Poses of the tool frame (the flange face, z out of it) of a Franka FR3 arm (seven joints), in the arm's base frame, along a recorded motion.
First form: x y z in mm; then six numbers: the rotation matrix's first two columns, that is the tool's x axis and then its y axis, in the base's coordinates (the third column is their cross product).
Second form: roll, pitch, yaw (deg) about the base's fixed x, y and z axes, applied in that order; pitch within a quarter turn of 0, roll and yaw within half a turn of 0; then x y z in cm. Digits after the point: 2 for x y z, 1 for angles.
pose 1, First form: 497.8 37.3 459.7 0.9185 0.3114 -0.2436 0.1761 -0.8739 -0.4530
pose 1, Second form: -152.2 14.1 18.7 49.78 3.73 45.97
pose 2, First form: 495.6 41.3 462.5 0.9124 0.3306 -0.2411 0.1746 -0.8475 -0.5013
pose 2, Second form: -148.9 14.0 19.9 49.56 4.13 46.25
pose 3, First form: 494.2 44.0 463.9 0.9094 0.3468 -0.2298 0.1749 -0.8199 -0.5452
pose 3, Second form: -145.9 13.3 20.9 49.42 4.40 46.39
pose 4, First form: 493.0 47.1 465.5 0.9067 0.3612 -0.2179 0.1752 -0.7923 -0.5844
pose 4, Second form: -143.2 12.6 21.7 49.30 4.71 46.55
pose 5, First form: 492.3 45.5 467.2 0.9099 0.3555 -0.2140 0.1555 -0.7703 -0.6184
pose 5, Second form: -140.7 12.4 21.3 49.23 4.55 46.72
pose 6, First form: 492.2 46.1 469.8 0.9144 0.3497 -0.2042 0.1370 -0.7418 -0.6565
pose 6, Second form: -137.9 11.8 20.9 49.22 4.61 46.98
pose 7, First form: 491.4 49.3 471.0 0.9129 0.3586 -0.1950 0.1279 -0.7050 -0.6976
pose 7, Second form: -134.7 11.2 21.4 49.14 4.93 47.10
